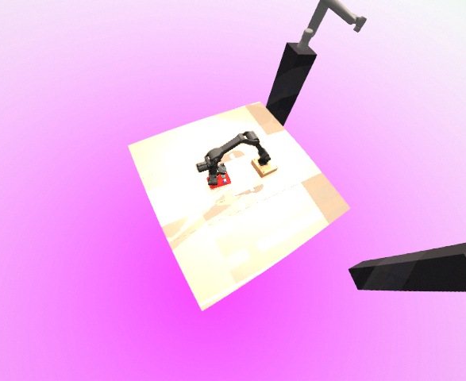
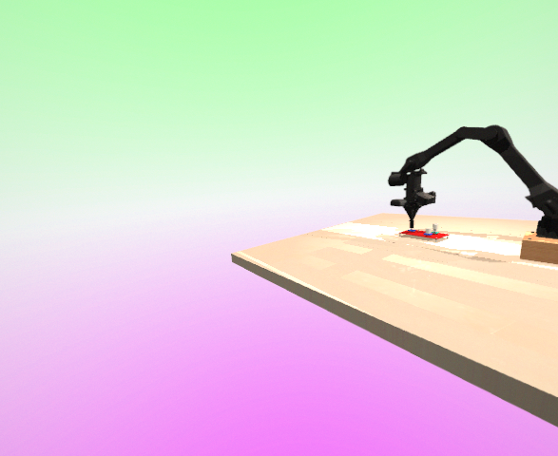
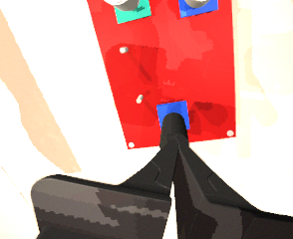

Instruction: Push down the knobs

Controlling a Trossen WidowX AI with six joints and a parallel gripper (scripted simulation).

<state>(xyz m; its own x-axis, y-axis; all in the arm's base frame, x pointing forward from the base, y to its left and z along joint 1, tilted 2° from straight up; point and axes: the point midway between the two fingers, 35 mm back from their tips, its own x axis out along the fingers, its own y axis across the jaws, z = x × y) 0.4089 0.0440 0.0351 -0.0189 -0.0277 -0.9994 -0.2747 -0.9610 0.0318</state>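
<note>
Now: the black knob 20 mm below my gripper tip. From my gripper tip the other things lie so: grey knob: 90 mm behind, 20 mm to the right, 20 mm below.
</note>
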